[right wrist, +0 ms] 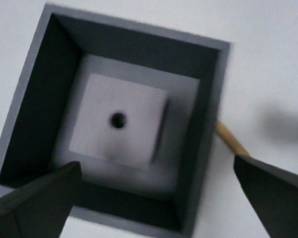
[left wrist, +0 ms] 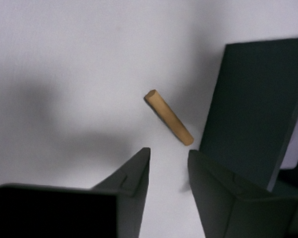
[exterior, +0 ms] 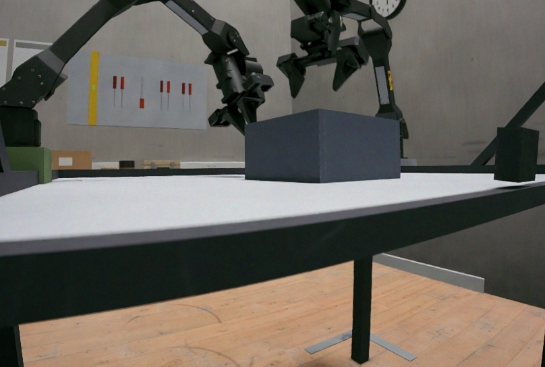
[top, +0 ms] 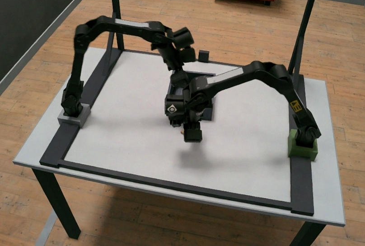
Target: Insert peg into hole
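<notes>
My left hand is 70 mm past the peg, 10 mm to the left of it and 120 mm above it. Round my left hand: grey plate 220 mm behind, 20 mm to the right, 80 mm below; box 220 mm behind, 20 mm to the right, 100 mm below.
</notes>
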